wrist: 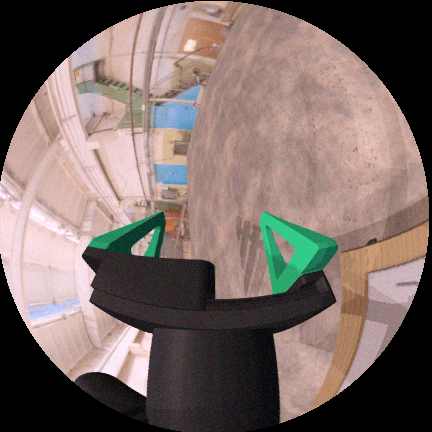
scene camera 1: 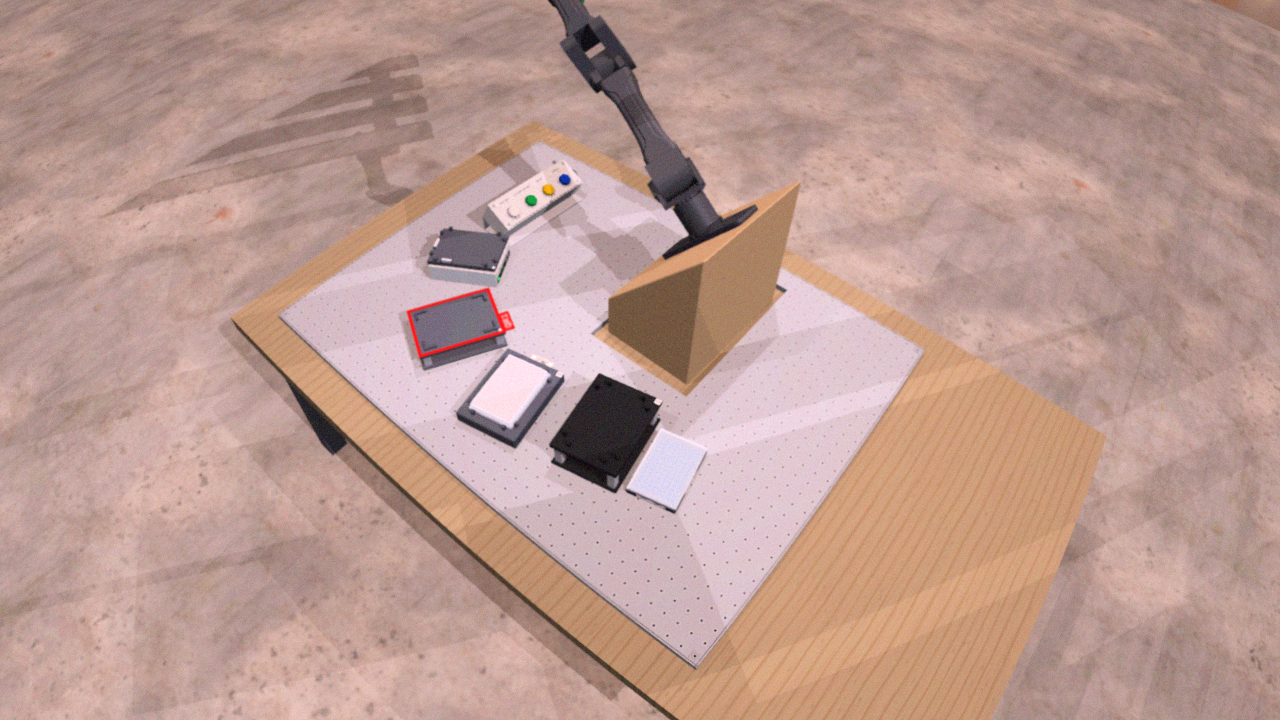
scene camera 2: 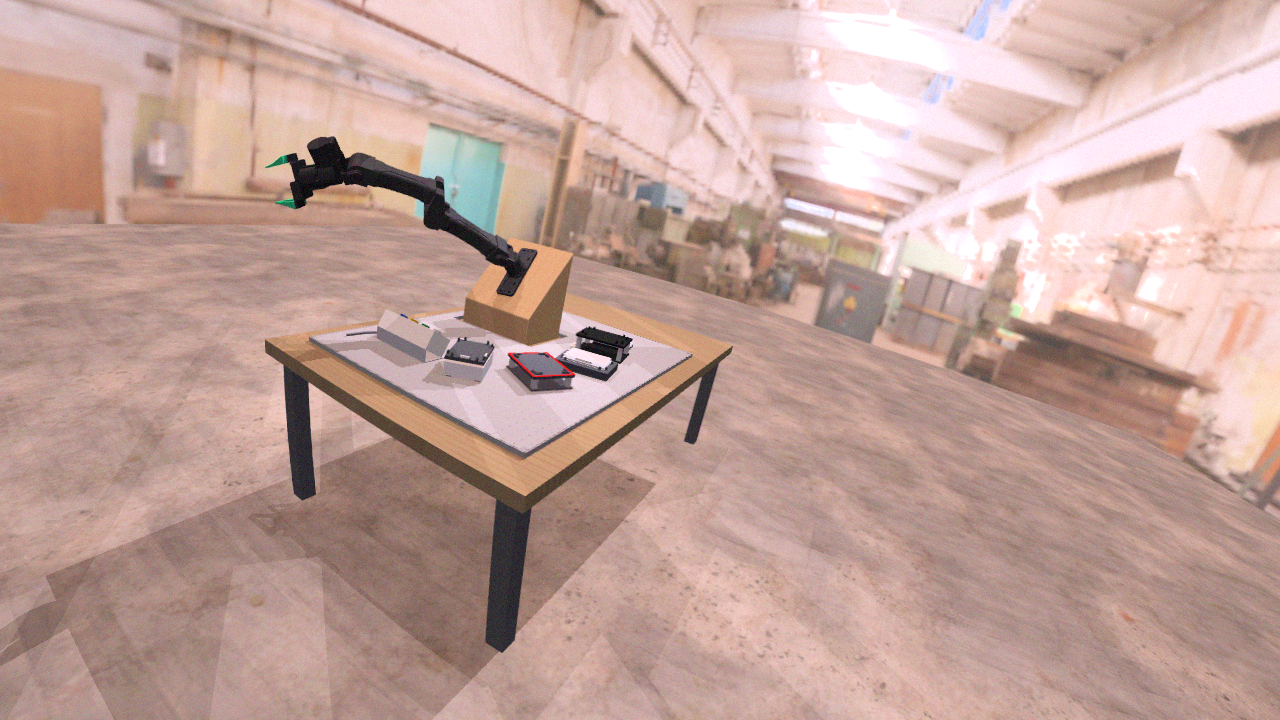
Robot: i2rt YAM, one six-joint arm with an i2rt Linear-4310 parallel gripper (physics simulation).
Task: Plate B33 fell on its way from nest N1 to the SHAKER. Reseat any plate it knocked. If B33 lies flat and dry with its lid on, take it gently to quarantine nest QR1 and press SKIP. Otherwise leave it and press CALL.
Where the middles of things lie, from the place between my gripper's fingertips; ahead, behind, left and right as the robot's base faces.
Right now the grey shaker point(scene camera 1: 487, 278) is 61 cm ahead of my hand, 36 cm below it and 22 cm to the left of it. Also, from my hand: white lid point(scene camera 1: 670, 464): 82 cm to the left, 76 cm ahead, 38 cm below.
